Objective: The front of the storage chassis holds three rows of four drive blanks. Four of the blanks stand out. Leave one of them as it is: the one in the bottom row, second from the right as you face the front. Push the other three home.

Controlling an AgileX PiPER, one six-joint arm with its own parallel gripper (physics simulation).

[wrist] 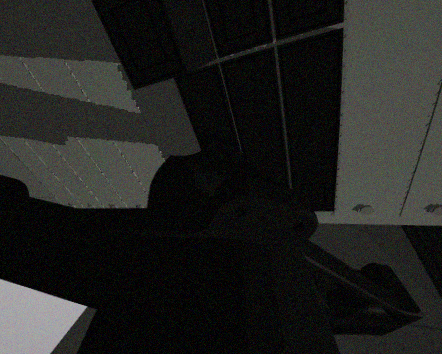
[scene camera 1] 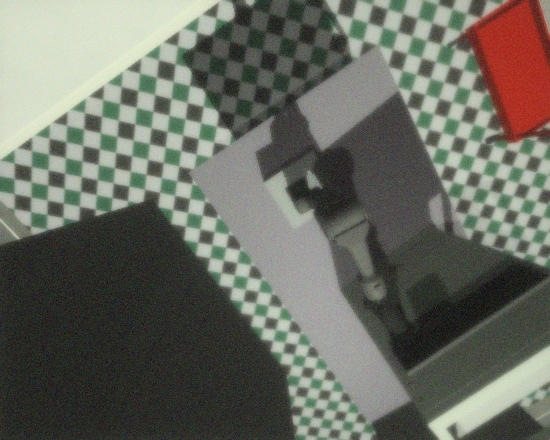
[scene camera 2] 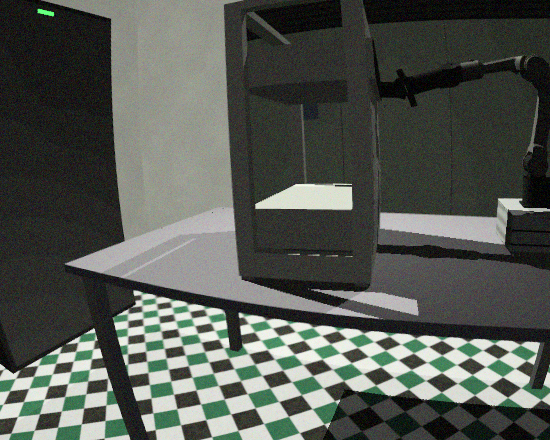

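The storage chassis (scene camera 1: 485, 345) (scene camera 2: 360, 200) stands upright on the table, its front towards the arm. In the wrist view several dark drive blanks (wrist: 310, 125) fill the upper middle, split by thin pale lines. One blank (wrist: 135, 40) at the upper left appears to stand out, with a lighter side face beside it. The lower blanks are partly hidden behind my gripper. My gripper (scene camera 1: 401, 329) (scene camera 2: 386, 90) (wrist: 219, 152) is shut, with nothing seen between its fingers. Its tip is at or very near the chassis front, in the upper part; contact cannot be told. The row and column at the tip are hidden.
The arm's base stands on a pale block (scene camera 1: 282, 197) (scene camera 2: 502, 220) on the table (scene camera 1: 290, 280) (scene camera 2: 150, 260). A large dark cabinet (scene camera 1: 125, 320) (scene camera 2: 55, 175) stands beyond the table. A red panel-like object (scene camera 1: 515, 70) is at the upper right of scene camera 1's view.
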